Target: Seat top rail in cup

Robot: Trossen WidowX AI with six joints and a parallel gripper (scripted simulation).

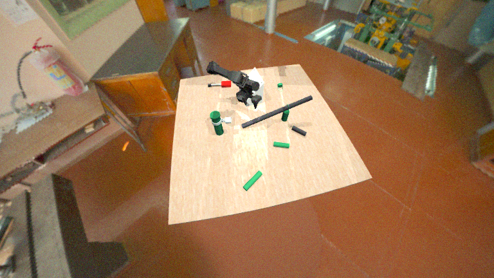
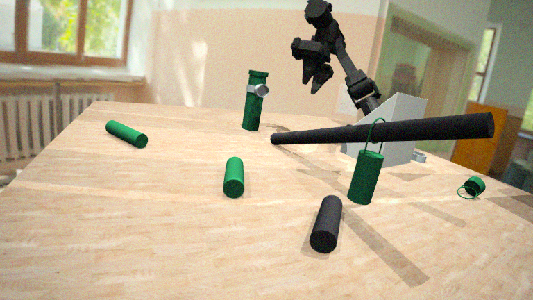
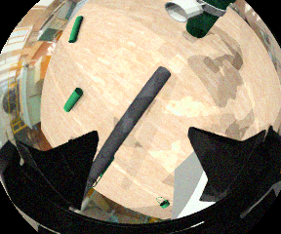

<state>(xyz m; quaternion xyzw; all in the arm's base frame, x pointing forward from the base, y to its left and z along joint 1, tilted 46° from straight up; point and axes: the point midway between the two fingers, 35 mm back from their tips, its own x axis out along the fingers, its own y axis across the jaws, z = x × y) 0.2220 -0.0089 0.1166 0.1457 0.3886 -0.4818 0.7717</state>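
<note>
The grey rail-end cup lies 3 cm ahead of my gripper tip, 19 cm to the right of it and 4 cm below it. From my gripper tip the other things lie so: short dark cylinder (21 cm ahead, 31 cm to the left, 16 cm below); small green post (6 cm ahead, 26 cm to the left, 7 cm below).
</note>
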